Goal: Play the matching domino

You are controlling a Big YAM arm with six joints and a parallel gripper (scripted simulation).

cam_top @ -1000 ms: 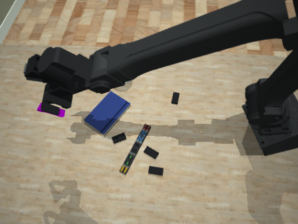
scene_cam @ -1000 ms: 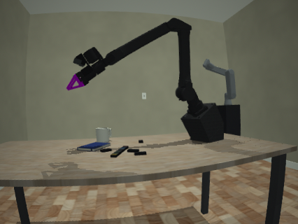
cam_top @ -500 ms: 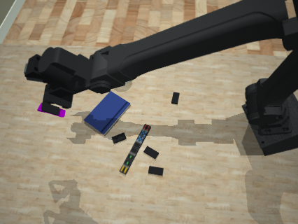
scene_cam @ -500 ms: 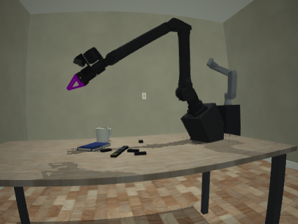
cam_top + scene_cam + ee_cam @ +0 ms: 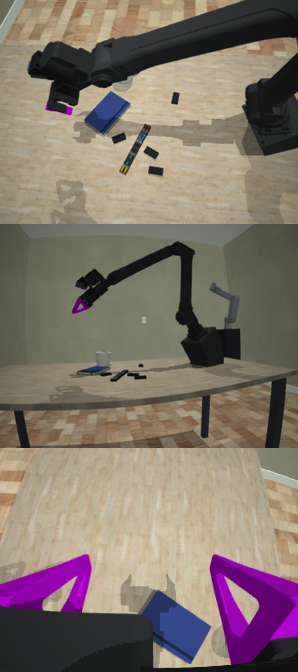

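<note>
My hand is 31 cm above the black domino, 27 cm past it and 3 cm to the right of it. From my hand the other things lie so: white mug 31 cm to the right, 28 cm below, 10 cm behind; then blue book 31 cm below, 11 cm to the right, 7 cm behind.
</note>
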